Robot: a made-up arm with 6 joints. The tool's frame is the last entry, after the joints. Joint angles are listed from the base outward.
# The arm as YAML. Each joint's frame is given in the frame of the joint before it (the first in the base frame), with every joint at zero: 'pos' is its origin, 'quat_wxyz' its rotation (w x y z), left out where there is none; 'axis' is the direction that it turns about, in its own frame. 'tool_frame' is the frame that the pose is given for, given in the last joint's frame.
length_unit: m
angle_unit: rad
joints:
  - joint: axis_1
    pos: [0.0, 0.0, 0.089]
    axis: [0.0, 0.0, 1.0]
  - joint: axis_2
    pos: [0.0, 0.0, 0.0]
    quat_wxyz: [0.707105, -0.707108, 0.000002, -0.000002]
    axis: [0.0, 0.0, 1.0]
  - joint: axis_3
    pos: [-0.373, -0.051, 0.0]
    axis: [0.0, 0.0, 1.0]
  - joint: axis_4
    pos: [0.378, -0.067, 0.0]
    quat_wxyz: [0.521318, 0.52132, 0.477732, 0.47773]
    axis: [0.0, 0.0, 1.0]
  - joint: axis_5
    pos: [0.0, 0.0, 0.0]
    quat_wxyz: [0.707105, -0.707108, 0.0, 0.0]
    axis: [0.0, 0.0, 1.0]
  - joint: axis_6
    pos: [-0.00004, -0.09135, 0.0]
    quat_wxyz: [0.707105, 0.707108, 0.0, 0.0]
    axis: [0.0, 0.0, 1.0]
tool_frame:
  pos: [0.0, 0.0, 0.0]
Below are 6 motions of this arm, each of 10 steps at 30 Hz.
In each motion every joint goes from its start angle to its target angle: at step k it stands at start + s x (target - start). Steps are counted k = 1, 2, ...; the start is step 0. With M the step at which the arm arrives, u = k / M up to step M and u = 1 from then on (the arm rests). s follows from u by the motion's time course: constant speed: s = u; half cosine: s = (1 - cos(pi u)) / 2; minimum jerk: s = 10 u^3 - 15 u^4 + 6 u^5.
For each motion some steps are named. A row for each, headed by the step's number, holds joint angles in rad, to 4 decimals.
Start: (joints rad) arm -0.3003 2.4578 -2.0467 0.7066 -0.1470 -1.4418
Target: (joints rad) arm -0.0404 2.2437 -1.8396 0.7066 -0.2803 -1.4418
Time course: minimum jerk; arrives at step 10
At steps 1, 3, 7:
1: -0.2981 2.4560 -2.0449 0.7066 -0.1481 -1.4418
3: -0.2579 2.4229 -2.0129 0.7066 -0.1687 -1.4418
7: -0.0828 2.2786 -1.8734 0.7066 -0.2586 -1.4418

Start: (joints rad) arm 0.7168 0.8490 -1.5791 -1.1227 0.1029 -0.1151
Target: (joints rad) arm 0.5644 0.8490 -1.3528 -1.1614 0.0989 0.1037
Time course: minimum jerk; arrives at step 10
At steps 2, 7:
2: 0.7080 0.8490 -1.5660 -1.1249 0.1027 -0.1024
7: 0.5893 0.8490 -1.3897 -1.1551 0.0996 0.0680

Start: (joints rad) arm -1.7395 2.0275 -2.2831 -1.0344 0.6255 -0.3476
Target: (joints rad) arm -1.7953 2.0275 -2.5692 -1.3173 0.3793 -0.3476
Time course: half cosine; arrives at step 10
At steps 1, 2, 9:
1: -1.7409 2.0275 -2.2901 -1.0413 0.6195 -0.3476
2: -1.7448 2.0275 -2.3104 -1.0614 0.6020 -0.3476
9: -1.7939 2.0275 -2.5622 -1.3104 0.3853 -0.3476

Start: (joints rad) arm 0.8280 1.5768 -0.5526 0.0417 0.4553 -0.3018
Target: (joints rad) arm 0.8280 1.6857 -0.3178 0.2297 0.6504 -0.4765
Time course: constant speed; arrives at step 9
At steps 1, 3, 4, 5, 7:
1: 0.8280 1.5889 -0.5265 0.0626 0.4770 -0.3212
3: 0.8280 1.6131 -0.4743 0.1044 0.5203 -0.3600
4: 0.8280 1.6252 -0.4482 0.1253 0.5420 -0.3794
5: 0.8280 1.6373 -0.4222 0.1461 0.5637 -0.3989
7: 0.8280 1.6615 -0.3700 0.1879 0.6070 -0.4377

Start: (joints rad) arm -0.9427 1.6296 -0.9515 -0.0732 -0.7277 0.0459
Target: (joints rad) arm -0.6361 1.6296 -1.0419 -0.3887 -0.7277 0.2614
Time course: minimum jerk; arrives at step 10
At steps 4, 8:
4: -0.8454 1.6296 -0.9802 -0.1734 -0.7277 0.1143
8: -0.6539 1.6296 -1.0367 -0.3704 -0.7277 0.2489

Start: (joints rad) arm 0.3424 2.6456 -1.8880 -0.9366 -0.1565 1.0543
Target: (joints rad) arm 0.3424 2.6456 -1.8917 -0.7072 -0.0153 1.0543
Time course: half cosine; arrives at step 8
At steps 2, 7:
2: 0.3424 2.6456 -1.8885 -0.9030 -0.1358 1.0543
7: 0.3424 2.6456 -1.8916 -0.7159 -0.0207 1.0543

